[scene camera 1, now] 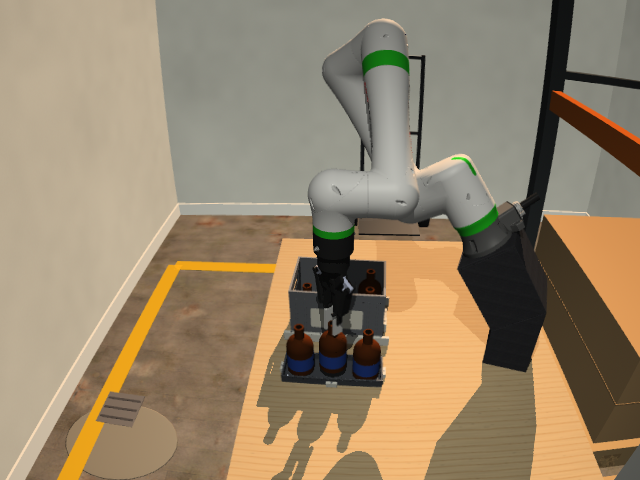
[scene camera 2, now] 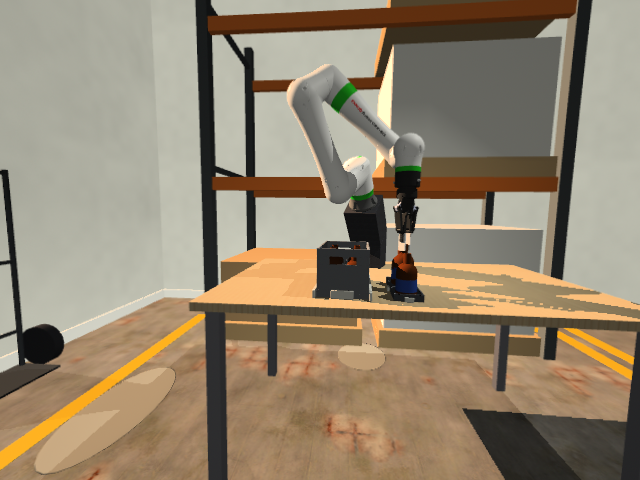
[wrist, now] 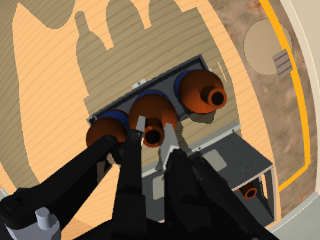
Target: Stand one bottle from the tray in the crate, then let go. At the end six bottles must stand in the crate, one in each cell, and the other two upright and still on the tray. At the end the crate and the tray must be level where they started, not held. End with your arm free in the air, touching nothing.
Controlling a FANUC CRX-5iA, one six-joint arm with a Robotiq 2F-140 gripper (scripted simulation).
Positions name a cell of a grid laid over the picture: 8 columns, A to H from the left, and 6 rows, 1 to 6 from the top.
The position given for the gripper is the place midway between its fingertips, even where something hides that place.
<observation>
The gripper shows in scene camera 1 (E5), in scene camera 2 (F4) and in the wrist view (D4). A bottle shows in scene camera 1 (D5), in scene camera 2 (F4) and in the wrist view (E3). A crate shows in scene camera 1 (E4), in scene camera 2 (E4) and in the wrist view (F5).
</observation>
